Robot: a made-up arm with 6 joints. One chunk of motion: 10 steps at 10 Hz.
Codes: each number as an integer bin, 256 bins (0 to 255) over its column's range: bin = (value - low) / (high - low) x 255, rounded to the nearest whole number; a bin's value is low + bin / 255 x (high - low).
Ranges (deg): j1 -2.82..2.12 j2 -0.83..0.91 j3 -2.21..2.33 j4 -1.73..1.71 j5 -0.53..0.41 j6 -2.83..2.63
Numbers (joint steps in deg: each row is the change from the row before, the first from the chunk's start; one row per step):
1: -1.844 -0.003 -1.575 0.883 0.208 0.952
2: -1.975 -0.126 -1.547 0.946 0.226 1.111
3: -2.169 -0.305 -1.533 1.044 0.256 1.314
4: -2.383 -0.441 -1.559 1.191 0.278 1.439
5: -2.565 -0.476 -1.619 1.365 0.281 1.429
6: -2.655 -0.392 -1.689 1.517 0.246 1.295
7: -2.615 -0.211 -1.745 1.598 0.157 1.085
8: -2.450 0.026 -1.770 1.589 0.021 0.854
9: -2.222 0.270 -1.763 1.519 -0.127 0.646
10: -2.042 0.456 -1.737 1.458 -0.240 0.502
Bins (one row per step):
1: 50 121 36 194 200 177
2: 44 103 37 198 205 184
3: 34 77 38 206 213 194
4: 23 57 37 217 219 199
5: 13 52 33 229 220 199
6: 9 64 29 241 211 193
7: 11 91 26 247 186 183
8: 19 125 25 246 149 172
9: 31 161 25 241 109 162
10: 40 188 27 236 79 156

